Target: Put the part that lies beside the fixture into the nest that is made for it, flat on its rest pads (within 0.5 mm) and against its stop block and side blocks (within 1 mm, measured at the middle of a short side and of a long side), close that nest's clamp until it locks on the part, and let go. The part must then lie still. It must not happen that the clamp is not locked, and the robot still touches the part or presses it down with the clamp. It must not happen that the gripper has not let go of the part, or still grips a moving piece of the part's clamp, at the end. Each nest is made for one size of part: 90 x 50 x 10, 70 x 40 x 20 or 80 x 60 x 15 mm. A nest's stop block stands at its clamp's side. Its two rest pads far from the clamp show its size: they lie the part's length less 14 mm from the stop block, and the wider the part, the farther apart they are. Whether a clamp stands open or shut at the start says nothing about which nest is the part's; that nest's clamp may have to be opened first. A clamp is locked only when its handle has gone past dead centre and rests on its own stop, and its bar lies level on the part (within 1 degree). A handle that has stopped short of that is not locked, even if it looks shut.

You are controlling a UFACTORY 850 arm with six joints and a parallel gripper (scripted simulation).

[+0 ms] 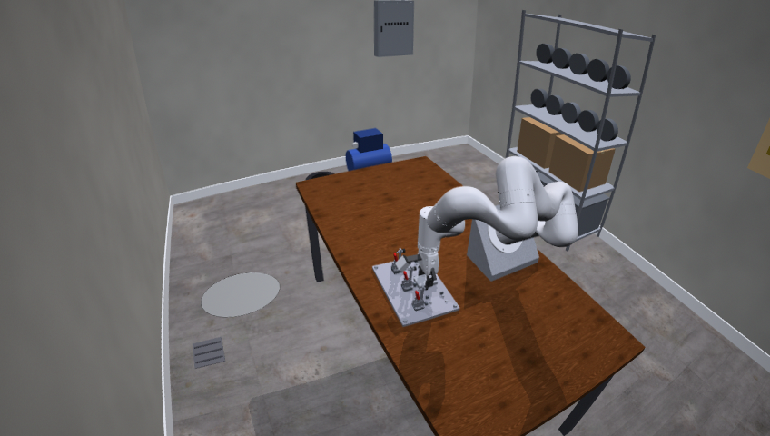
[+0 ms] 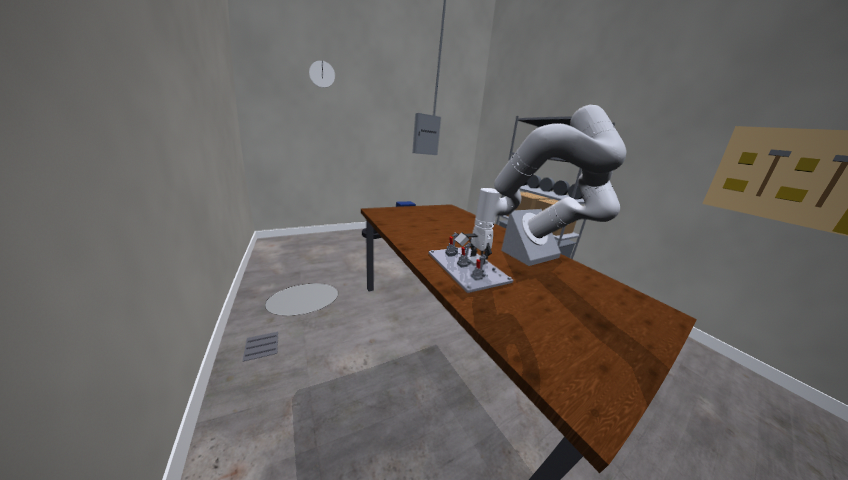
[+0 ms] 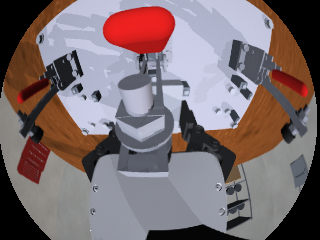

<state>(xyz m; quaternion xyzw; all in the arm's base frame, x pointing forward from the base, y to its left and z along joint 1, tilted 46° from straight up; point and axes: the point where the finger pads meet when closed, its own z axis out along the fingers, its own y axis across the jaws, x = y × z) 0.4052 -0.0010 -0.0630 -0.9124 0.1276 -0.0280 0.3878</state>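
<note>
Now: hand 1 cm above the flat grey part. The rest, counted from my hand: grey fixture plate 5 cm ahead, 1 cm to the right, 4 cm below.
</note>
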